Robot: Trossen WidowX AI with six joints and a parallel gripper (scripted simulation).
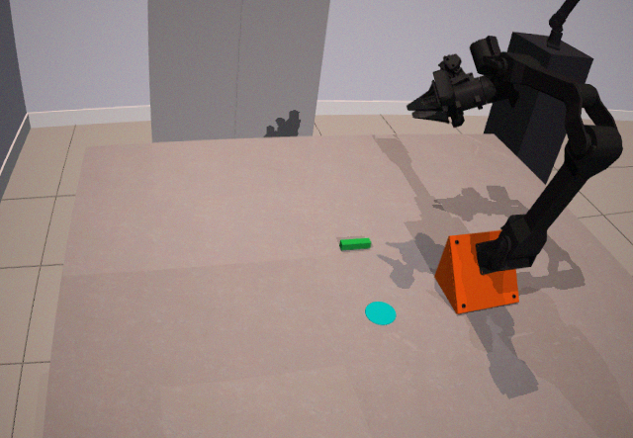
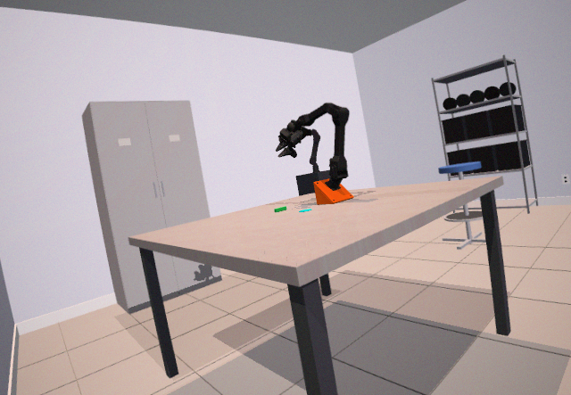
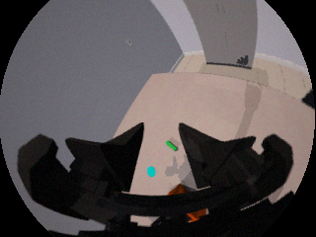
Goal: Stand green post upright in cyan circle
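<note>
Right now my gripper tip is 10 cm short of the green post, 6 cm to the right of it and 28 cm above it. From my gripper tip the other things lie so: cyan circle 12 cm ahead, 26 cm to the left, 29 cm below.
</note>
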